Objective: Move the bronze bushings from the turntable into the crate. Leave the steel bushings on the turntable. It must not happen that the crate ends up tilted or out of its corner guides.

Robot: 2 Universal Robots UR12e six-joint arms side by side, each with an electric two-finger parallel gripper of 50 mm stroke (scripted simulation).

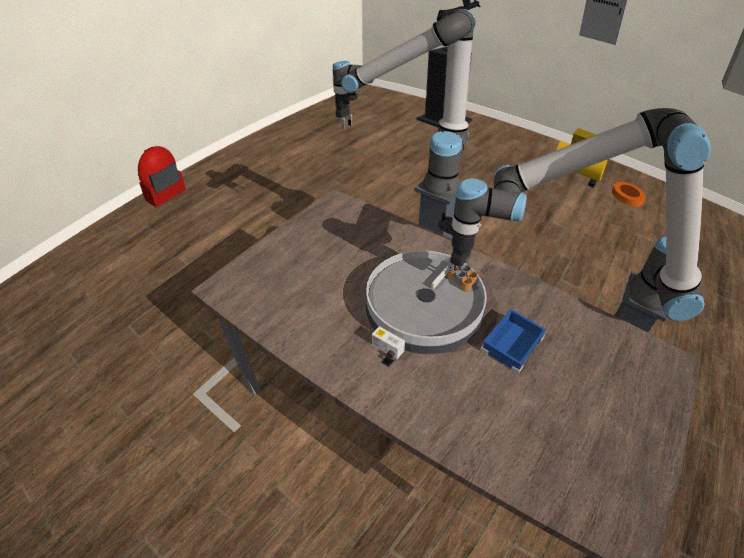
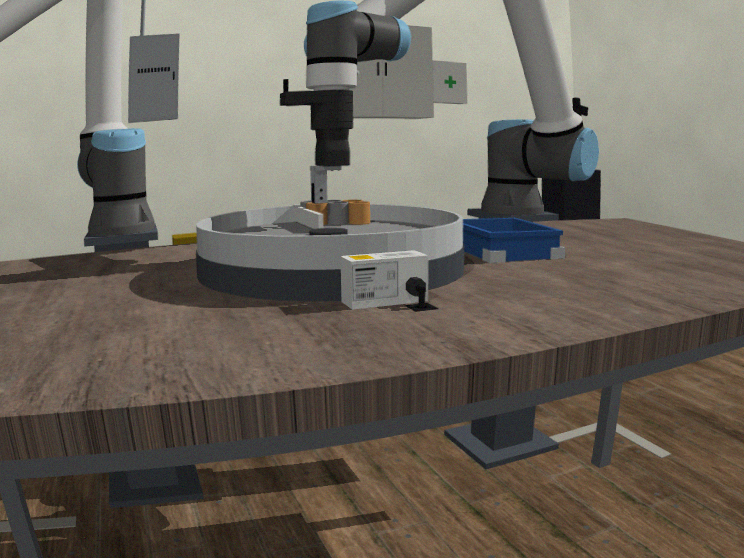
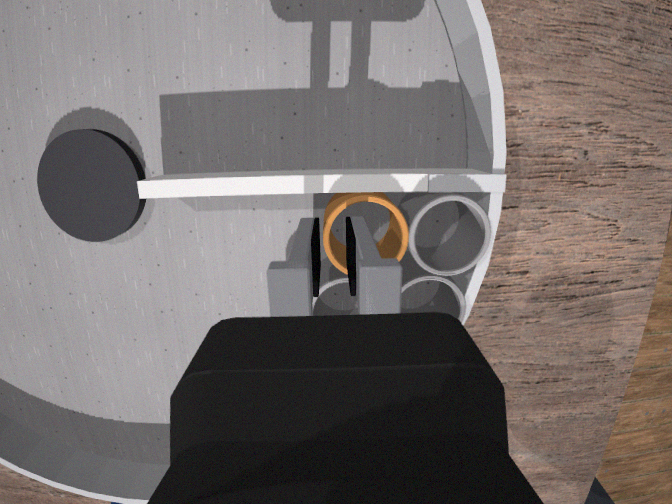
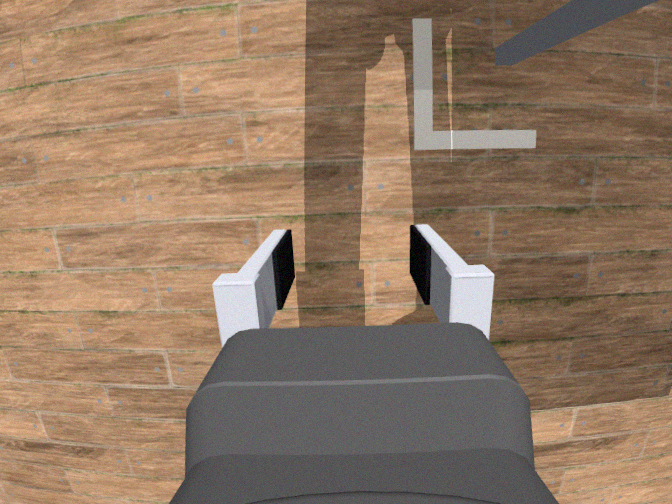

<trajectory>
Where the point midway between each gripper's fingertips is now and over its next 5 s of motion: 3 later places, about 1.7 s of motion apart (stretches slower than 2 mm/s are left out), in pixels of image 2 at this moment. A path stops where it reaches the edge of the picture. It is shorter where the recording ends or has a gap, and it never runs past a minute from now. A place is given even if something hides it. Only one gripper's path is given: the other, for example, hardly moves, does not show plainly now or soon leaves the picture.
My left gripper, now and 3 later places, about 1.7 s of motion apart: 319, 202; 318, 214; 335, 176; 510, 179
</trajectory>
